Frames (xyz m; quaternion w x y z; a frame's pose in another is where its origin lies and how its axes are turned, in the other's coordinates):
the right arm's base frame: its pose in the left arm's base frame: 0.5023 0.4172 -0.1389 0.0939 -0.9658 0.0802 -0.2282
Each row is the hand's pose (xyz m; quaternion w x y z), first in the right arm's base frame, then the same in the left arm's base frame.
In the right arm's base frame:
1: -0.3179 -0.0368 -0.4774 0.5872 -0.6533 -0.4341 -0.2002
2: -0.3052 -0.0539 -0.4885 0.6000 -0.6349 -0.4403 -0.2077
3: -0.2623 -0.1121 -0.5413 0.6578 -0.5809 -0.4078 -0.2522
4: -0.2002 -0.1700 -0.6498 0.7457 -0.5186 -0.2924 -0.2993
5: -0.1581 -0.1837 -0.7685 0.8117 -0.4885 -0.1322 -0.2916
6: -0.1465 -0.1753 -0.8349 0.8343 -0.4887 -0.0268 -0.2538
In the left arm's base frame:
1: 0.0081 0.4466 0.1531 0.5866 0.7435 0.0379 -0.3188
2: 0.0162 0.4591 0.1719 0.5689 0.7562 0.0489 -0.3197
3: 0.0365 0.4994 0.2493 0.5241 0.8031 0.0965 -0.2666
4: 0.0484 0.5275 0.3836 0.4756 0.8595 0.1384 -0.1257
5: 0.0330 0.5153 0.5088 0.4515 0.8833 0.1175 0.0458
6: 0.0120 0.4953 0.5702 0.4494 0.8781 0.0692 0.1491

